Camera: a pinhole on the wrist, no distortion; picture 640 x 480 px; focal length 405.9 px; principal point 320.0 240.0 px. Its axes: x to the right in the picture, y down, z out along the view. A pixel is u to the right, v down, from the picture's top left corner.
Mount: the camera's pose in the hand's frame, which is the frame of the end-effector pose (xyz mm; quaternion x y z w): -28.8 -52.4 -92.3 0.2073 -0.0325 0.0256 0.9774
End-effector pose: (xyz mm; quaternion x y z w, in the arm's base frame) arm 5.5 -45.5 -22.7 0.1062 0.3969 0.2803 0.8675
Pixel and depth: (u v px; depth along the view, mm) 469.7 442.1 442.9
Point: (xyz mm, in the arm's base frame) 375.4 4.6 179.6
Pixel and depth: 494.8 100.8 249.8
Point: 216.0 -188.3 -87.9
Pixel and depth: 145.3 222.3 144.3
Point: 25.8 -197.9 11.7
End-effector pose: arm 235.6 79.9 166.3 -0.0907 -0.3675 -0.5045 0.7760
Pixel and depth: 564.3 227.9 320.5
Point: 10.6 -5.3 371.3
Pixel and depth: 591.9 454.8 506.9
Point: 52.0 146.4 701.0
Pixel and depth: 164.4 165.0 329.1
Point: -94.2 172.4 122.4
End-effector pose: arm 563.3 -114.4 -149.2 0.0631 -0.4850 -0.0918 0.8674
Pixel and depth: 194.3 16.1 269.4
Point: 399.6 -383.7 -260.3
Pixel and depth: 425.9 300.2 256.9
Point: 424.4 -239.3 -70.1
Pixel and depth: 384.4 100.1 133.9
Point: 531.8 -256.6 -181.7
